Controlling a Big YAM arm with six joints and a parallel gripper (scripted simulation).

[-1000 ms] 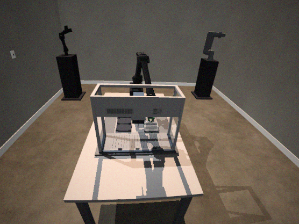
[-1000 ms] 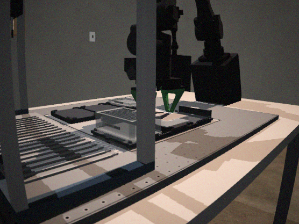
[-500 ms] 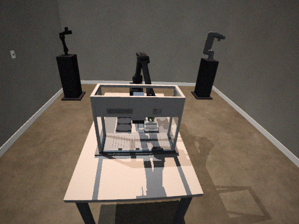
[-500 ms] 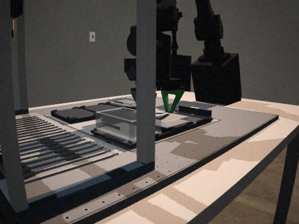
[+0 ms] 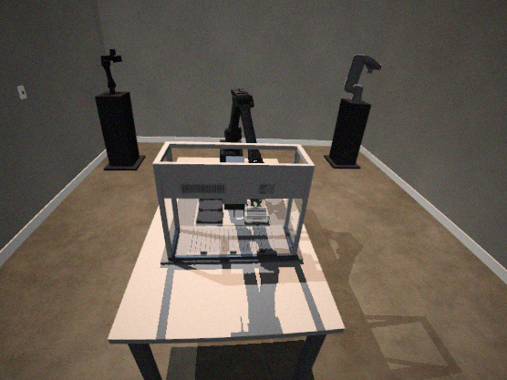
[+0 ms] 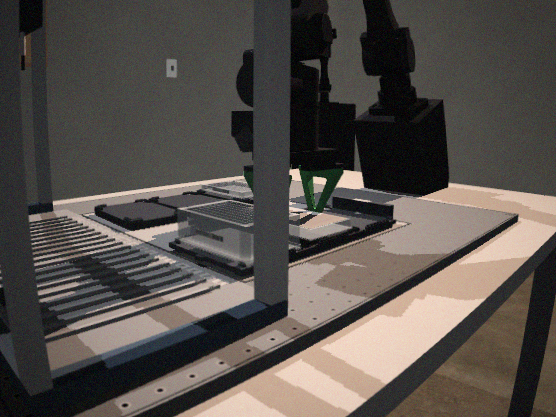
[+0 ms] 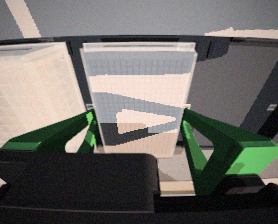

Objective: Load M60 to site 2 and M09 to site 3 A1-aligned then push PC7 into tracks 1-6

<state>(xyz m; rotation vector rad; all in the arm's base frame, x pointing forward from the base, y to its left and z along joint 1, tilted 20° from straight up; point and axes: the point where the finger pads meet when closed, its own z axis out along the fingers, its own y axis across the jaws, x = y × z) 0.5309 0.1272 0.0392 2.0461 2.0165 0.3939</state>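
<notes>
Now: the carrier PC7 1 cm below my hand. Also, from my hand: deep-well block M09: 10 cm ahead, 1 cm below; nest S3: 26 cm to the right, 9 cm ahead, 2 cm below; grey frame post: 22 cm above, 20 cm ahead, 15 cm to the left.
</notes>
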